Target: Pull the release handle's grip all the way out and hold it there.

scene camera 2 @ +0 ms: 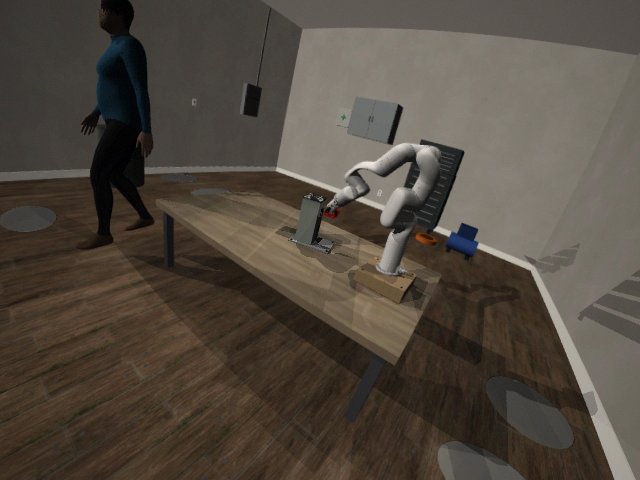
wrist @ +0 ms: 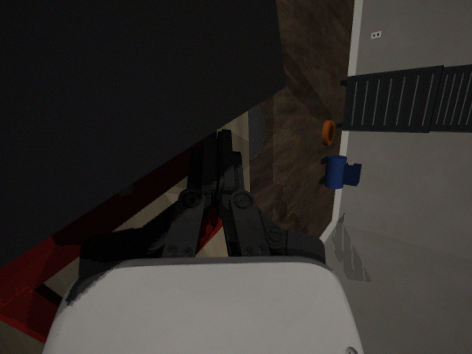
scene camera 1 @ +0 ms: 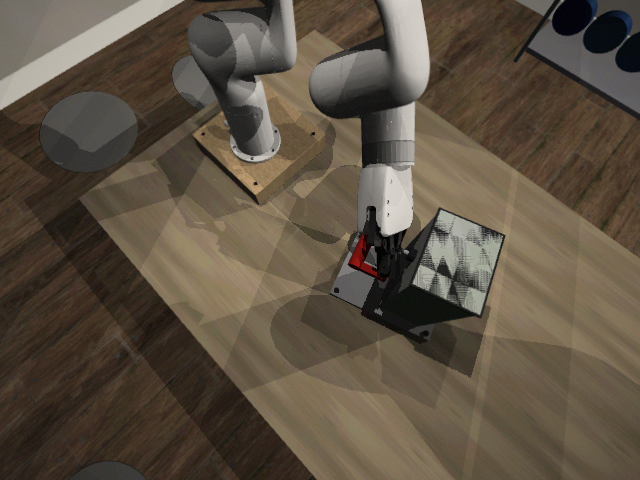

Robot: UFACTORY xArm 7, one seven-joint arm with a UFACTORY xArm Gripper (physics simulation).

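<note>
The release handle (scene camera 1: 357, 256) (scene camera 2: 334, 213) (wrist: 31, 272) is a red, squared loop on the near side of a tall dark box (scene camera 1: 460, 263) (scene camera 2: 308, 222) (wrist: 125, 75), above its grey base plate (scene camera 1: 354, 290). My gripper (scene camera 1: 383, 271) (wrist: 214, 144) is shut and empty. In the first scene view its fingers are at the loop, between the red outer bar and the box face. In the wrist view red parts show left of and behind the fingers. The fingers and the box hide part of the handle, and contact cannot be told.
The box stands on a wooden table (scene camera 1: 248, 330) (scene camera 2: 248, 232). The arm's wooden base block (scene camera 1: 289, 155) (scene camera 2: 385, 283) is bolted at one end of the table. A person (scene camera 2: 121, 77) stands beyond the far end. A blue object (scene camera 2: 462, 242) (wrist: 336, 172) and an orange ring (scene camera 2: 418, 236) are on the floor.
</note>
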